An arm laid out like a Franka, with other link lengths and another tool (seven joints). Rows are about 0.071 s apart.
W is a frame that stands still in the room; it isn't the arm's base.
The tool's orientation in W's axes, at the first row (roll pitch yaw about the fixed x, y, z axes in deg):
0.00, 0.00, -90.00
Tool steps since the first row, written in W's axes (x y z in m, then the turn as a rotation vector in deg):
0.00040, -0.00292, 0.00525, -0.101, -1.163, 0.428
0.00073, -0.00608, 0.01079, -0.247, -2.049, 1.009
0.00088, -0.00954, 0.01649, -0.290, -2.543, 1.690
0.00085, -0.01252, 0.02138, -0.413, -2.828, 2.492
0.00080, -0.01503, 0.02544, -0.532, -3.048, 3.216
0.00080, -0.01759, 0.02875, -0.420, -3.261, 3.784
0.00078, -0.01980, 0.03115, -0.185, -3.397, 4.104
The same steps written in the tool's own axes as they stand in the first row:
0.00292, 0.00040, 0.00525, 1.163, -0.101, 0.428
0.00608, 0.00073, 0.01079, 2.049, -0.247, 1.009
0.00954, 0.00088, 0.01649, 2.543, -0.290, 1.690
0.01252, 0.00085, 0.02138, 2.828, -0.413, 2.492
0.01503, 0.00080, 0.02544, 3.048, -0.532, 3.216
0.01759, 0.00080, 0.02875, 3.261, -0.420, 3.784
0.01980, 0.00078, 0.03115, 3.397, -0.185, 4.104

